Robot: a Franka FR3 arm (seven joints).
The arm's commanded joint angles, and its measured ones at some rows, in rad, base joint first. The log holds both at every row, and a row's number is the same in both.
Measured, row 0:
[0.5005, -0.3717, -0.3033, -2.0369, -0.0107, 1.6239, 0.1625]
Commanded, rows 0 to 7:
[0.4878, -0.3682, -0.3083, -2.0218, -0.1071, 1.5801, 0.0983]
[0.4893, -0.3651, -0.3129, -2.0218, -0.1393, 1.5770, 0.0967]
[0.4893, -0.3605, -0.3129, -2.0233, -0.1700, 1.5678, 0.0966]
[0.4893, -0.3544, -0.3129, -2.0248, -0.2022, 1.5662, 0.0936]
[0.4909, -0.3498, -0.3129, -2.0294, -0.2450, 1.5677, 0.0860]
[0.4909, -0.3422, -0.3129, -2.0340, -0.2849, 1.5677, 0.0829]
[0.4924, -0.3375, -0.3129, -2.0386, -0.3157, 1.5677, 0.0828]
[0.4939, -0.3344, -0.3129, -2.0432, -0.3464, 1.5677, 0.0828]
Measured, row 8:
[0.5000, -0.3536, -0.3188, -2.0380, -0.2639, 1.5798, 0.1045]
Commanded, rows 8 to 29:
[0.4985, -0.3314, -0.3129, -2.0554, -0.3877, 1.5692, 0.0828]
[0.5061, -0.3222, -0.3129, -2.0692, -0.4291, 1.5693, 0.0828]
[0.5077, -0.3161, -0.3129, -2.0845, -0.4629, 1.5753, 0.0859]
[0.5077, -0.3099, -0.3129, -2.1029, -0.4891, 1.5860, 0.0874]
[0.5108, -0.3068, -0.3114, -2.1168, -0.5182, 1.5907, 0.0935]
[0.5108, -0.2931, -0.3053, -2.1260, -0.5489, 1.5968, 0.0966]
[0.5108, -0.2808, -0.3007, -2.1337, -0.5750, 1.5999, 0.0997]
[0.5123, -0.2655, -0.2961, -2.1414, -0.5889, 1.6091, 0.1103]
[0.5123, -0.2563, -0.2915, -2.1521, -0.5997, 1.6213, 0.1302]
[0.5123, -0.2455, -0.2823, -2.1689, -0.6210, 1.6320, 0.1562]
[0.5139, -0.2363, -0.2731, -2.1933, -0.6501, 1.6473, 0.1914]
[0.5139, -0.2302, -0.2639, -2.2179, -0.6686, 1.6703, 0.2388]
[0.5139, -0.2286, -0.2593, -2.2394, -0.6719, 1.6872, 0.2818]
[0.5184, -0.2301, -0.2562, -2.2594, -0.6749, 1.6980, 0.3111]
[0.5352, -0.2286, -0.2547, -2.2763, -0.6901, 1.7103, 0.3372]
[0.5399, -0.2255, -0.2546, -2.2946, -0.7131, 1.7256, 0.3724]
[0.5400, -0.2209, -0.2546, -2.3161, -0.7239, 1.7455, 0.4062]
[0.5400, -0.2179, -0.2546, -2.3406, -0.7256, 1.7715, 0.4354]
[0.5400, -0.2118, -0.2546, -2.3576, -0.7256, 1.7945, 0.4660]
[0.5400, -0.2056, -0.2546, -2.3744, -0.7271, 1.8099, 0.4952]
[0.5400, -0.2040, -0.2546, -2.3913, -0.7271, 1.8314, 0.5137]
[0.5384, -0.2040, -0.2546, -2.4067, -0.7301, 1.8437, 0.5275]
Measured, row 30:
[0.5335, -0.1964, -0.2533, -2.3481, -0.6999, 1.7915, 0.4581]
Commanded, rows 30 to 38:
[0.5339, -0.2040, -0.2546, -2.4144, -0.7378, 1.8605, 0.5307]
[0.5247, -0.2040, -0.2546, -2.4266, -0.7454, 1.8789, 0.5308]
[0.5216, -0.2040, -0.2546, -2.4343, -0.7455, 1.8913, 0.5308]
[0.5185, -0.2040, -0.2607, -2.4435, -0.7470, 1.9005, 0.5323]
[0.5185, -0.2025, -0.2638, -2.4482, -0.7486, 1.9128, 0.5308]
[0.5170, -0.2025, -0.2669, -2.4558, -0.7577, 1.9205, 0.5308]
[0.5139, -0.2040, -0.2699, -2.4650, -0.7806, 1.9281, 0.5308]
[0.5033, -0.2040, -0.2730, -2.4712, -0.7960, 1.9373, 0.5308]
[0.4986, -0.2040, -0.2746, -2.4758, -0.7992, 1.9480, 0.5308]
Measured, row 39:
[0.5270, -0.1916, -0.2730, -2.4374, -0.7540, 1.8973, 0.5125]
